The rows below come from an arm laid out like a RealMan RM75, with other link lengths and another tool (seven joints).
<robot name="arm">
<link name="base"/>
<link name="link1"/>
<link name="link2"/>
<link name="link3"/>
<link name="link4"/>
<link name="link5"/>
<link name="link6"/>
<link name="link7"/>
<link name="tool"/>
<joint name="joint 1" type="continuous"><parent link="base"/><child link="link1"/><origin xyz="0 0 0.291" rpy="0 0 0"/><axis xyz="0 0 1"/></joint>
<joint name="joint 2" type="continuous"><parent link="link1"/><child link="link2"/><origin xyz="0 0 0" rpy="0 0 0"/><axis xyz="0 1 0"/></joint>
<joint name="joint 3" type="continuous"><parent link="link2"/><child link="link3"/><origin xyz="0 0 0.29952" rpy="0 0 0"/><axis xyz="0 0 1"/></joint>
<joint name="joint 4" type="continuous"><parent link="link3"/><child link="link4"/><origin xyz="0 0 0" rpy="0 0 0"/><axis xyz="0 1 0"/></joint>
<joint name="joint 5" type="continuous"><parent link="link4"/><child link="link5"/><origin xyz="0 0 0.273" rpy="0 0 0"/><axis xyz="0 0 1"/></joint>
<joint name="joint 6" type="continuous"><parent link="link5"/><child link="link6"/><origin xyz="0 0 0" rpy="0 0 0"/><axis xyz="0 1 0"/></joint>
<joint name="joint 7" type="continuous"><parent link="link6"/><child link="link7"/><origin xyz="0 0 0.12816" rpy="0 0 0"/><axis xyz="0 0 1"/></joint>
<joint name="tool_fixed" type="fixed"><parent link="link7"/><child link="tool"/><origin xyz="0.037 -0.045 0.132" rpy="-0.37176 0 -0.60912"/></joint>
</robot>
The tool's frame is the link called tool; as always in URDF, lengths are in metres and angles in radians. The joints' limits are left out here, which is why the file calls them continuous.
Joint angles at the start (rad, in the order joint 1, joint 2, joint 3, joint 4, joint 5, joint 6, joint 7):
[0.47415, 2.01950, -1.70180, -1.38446, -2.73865, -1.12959, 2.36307]
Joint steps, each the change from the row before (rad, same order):
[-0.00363, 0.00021, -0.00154, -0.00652, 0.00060, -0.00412, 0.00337]
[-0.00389, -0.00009, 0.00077, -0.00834, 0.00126, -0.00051, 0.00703]
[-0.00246, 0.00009, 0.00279, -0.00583, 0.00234, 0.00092, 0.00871]
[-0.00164, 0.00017, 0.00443, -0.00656, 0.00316, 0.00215, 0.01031]
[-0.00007, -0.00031, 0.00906, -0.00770, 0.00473, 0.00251, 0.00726]
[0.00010, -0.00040, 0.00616, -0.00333, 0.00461, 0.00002, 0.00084]
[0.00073, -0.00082, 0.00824, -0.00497, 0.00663, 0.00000, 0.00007]
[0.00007, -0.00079, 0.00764, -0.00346, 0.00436, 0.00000, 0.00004]
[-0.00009, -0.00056, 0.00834, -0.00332, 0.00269, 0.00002, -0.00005]
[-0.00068, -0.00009, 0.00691, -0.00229, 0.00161, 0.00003, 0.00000]
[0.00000, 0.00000, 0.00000, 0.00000, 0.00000, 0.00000, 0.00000]
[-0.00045, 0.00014, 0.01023, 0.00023, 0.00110, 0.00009, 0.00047]
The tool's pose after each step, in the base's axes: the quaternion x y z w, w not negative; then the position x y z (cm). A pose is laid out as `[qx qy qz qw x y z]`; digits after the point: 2 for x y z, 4 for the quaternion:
[-0.9333 -0.1352 -0.3313 0.0293 30.19 52.48 -4.51]
[-0.9346 -0.1329 -0.3284 0.0321 30.07 52.42 -4.42]
[-0.9364 -0.1292 -0.3244 0.0357 29.96 52.42 -4.32]
[-0.9385 -0.1252 -0.3192 0.0408 29.78 52.48 -4.18]
[-0.9406 -0.1220 -0.3132 0.0476 29.49 52.68 -3.89]
[-0.9418 -0.1205 -0.3099 0.0503 29.36 52.77 -3.73]
[-0.9431 -0.1196 -0.3055 0.0540 29.14 52.92 -3.50]
[-0.9441 -0.1180 -0.3024 0.0572 29.03 53.04 -3.26]
[-0.9449 -0.1163 -0.2999 0.0607 28.97 53.17 -2.99]
[-0.9455 -0.1144 -0.2980 0.0635 28.96 53.26 -2.77]
[-0.9455 -0.1144 -0.2980 0.0635 28.96 53.26 -2.77]
[-0.9464 -0.1105 -0.2961 0.0668 29.08 53.37 -2.48]

